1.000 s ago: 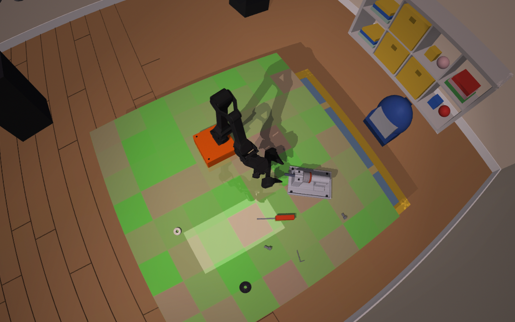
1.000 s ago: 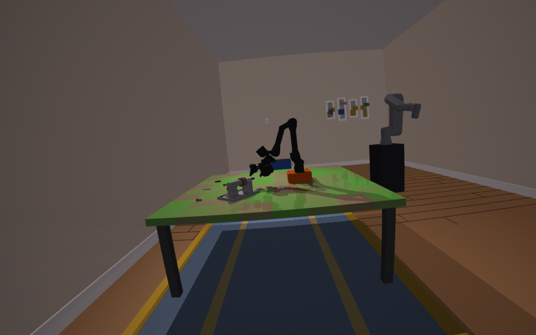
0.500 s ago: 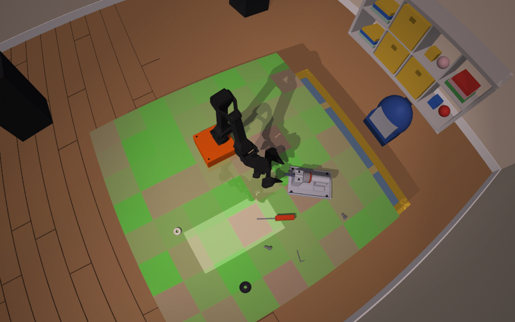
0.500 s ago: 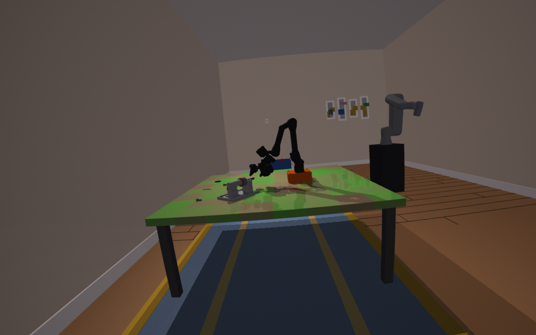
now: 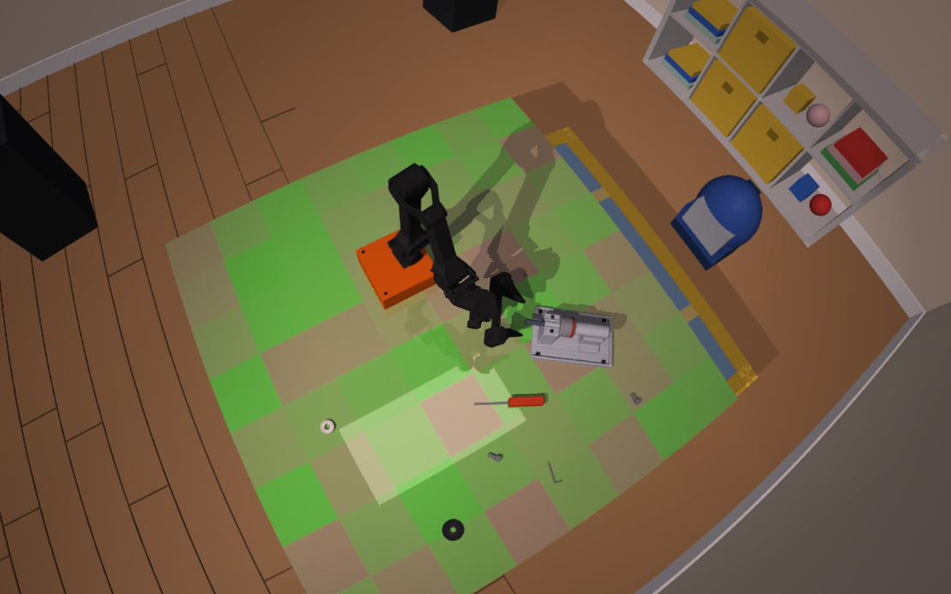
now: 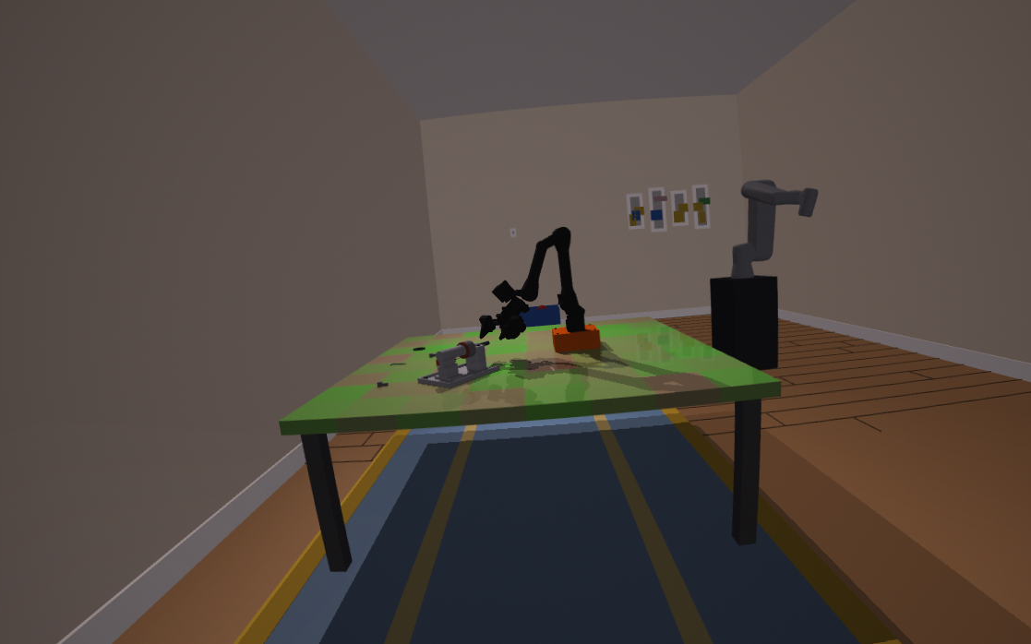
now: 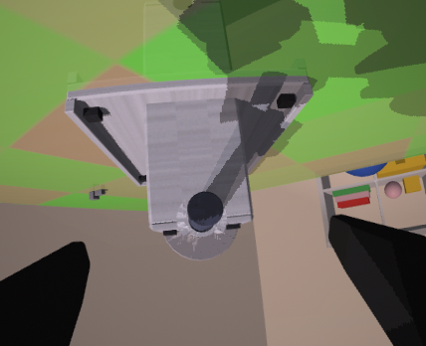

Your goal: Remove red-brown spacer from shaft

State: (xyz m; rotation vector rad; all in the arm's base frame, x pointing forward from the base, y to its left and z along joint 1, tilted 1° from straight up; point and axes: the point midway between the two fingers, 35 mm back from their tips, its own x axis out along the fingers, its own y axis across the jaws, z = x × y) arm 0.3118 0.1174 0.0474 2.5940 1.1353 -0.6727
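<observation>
Right now the dark shaft is 7 cm to the left of my gripper tip, 7 cm ahead of it and 1 cm below it. Also, from my gripper tip: red-brown spacer (10 cm to the left, 9 cm ahead, 1 cm below).
</observation>
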